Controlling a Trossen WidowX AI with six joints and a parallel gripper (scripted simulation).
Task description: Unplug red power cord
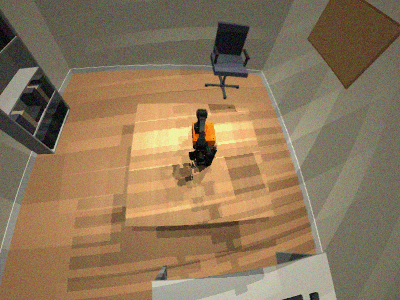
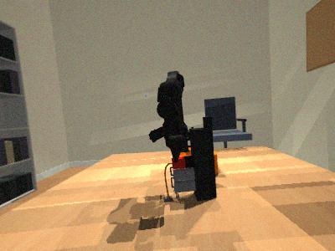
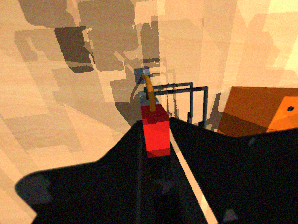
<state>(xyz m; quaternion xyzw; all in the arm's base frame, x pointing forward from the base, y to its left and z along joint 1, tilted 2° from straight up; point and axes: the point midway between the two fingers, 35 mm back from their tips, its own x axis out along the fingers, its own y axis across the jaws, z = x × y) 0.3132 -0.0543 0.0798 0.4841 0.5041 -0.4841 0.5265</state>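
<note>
Right now my gripper tip is 3 cm to the right of the red plug and 1 cm past it.
</note>
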